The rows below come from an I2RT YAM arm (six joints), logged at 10 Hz.
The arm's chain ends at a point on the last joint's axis. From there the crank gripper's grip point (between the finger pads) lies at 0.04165 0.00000 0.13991 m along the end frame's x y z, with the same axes.
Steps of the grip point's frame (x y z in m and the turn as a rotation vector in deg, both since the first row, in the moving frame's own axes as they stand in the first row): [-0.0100 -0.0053 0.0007 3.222 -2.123 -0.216]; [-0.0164 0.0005 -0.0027 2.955 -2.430 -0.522]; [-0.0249 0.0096 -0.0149 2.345 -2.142 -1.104]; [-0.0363 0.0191 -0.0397 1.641 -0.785 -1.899]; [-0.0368 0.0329 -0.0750 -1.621 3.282 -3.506]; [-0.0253 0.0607 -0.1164 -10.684 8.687 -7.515]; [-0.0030 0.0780 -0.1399 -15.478 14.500 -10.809]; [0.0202 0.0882 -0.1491 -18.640 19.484 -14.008]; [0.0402 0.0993 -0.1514 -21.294 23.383 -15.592]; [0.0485 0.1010 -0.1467 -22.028 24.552 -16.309]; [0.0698 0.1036 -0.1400 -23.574 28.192 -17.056]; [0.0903 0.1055 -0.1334 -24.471 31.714 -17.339]
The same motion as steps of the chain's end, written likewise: [-0.0048 0.0028 -0.0005 3.222 -2.123 -0.216]; [-0.0104 0.0081 -0.0041 2.955 -2.430 -0.522]; [-0.0196 0.0161 -0.0162 2.345 -2.142 -1.104]; [-0.0343 0.0245 -0.0402 1.641 -0.785 -1.899]; [-0.0448 0.0318 -0.0724 -1.621 3.282 -3.506]; [-0.0471 0.0423 -0.1067 -10.684 8.687 -7.515]; [-0.0389 0.0536 -0.1213 -15.478 14.500 -10.809]; [-0.0270 0.0624 -0.1221 -18.640 19.484 -14.008]; [-0.0154 0.0717 -0.1168 -21.294 23.383 -15.592]; [-0.0095 0.0734 -0.1099 -22.028 24.552 -16.309]; [0.0049 0.0760 -0.0960 -23.574 28.192 -17.056]; [0.0194 0.0786 -0.0825 -24.471 31.714 -17.339]
